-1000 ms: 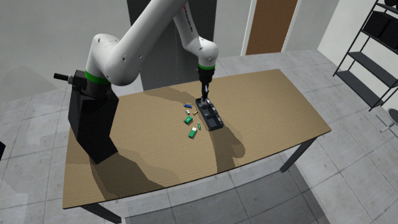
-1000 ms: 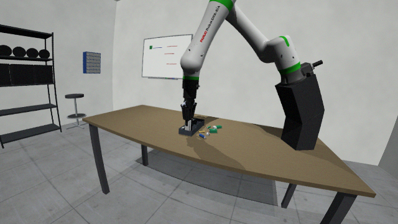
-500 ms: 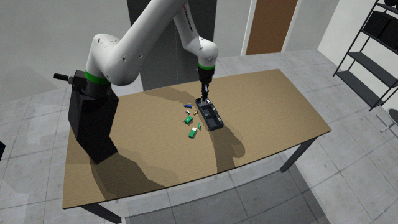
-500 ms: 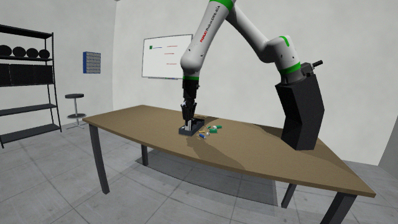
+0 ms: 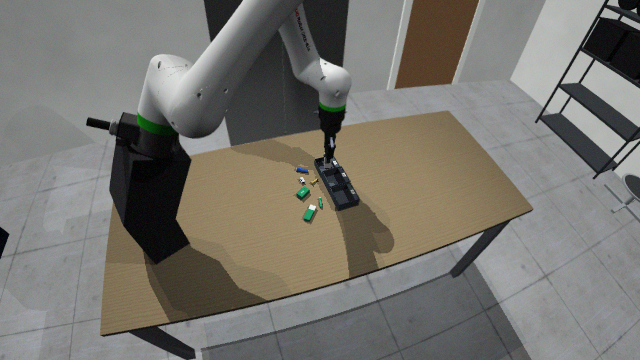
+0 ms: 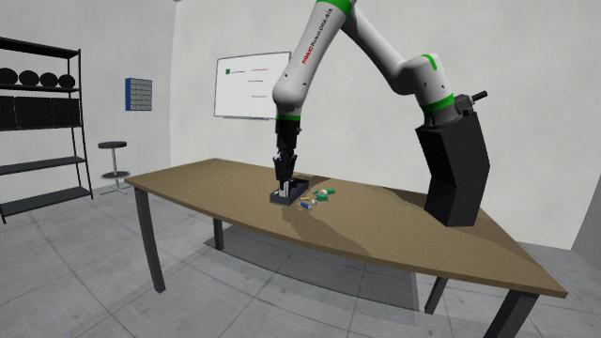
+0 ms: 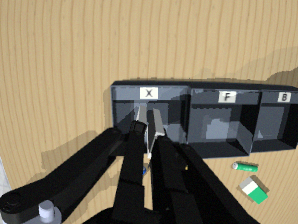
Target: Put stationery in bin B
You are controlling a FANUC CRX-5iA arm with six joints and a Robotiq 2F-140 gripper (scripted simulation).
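Now: hand 12 cm past the white piece, 4 cm to the left of it and 4 cm above it. The rest, counted from my hand: yellow piece: 8 cm behind, 6 cm to the right, 4 cm below; blue piece: 10 cm behind, 4 cm below, 1 cm to the left; bin row: 9 cm to the right, 3 cm below, 1 cm ahead.
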